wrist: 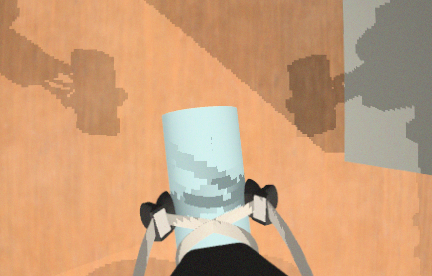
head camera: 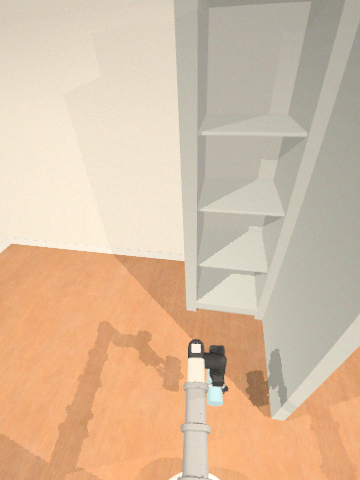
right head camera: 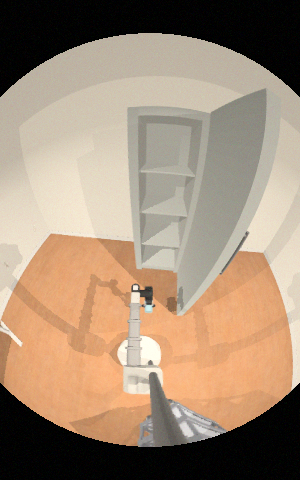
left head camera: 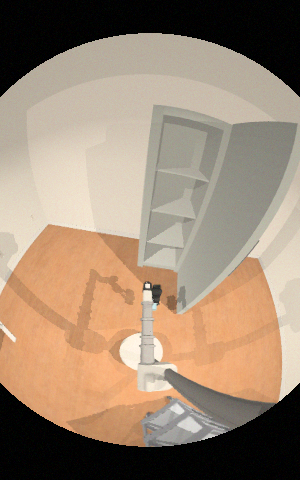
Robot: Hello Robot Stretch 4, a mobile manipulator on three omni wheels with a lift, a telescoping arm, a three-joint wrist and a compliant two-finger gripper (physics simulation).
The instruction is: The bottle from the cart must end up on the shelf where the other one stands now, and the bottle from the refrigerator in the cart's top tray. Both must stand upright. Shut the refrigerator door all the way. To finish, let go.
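Places are measured from the robot's base along level axes (x ahead, y left, z up), in metres.
Pixels of known places: gripper, fingertip midpoint: (wrist: 209, 200) (head camera: 214, 390) (right head camera: 148, 306).
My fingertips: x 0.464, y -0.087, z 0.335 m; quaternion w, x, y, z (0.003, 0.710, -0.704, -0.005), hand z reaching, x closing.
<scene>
Ahead of a thing's pixels: the offset from my fingertips to its top centre. "pt": to the spot under its first point.
My gripper (head camera: 216, 389) (left head camera: 155, 302) (right head camera: 148, 304) (wrist: 209, 200) is shut on a light blue bottle @[dx +0.014, dy +0.000, dz +0.050 m] (head camera: 215, 396) (left head camera: 154, 307) (right head camera: 149, 309) (wrist: 205, 140). It holds the bottle above the floor, in front of the refrigerator and to the left of its door's free edge. The bottle's exact tilt is hard to tell. The refrigerator @[pt dx +0.665, dy +0.128, dz +0.624 m] (head camera: 188, 200) (left head camera: 147, 200) (right head camera: 133, 200) stands with its door (head camera: 320, 200) (left head camera: 235, 200) (right head camera: 225, 190) (wrist: 370, 140) wide open to the right. No bottle shows on its visible shelves. The cart (left head camera: 159, 410) (right head camera: 202, 419) shows partly behind my base; its top tray's contents cannot be made out.
The telescoping arm (head camera: 195, 410) (left head camera: 147, 325) (right head camera: 134, 325) reaches toward the refrigerator. The door's free edge projects into the room at the gripper's right. The door handle @[pt dx -0.009, dy -0.442, dz +0.759 m] (right head camera: 235, 252) is on its outer side. A wall (head camera: 100, 150) stands behind and left of the refrigerator.
</scene>
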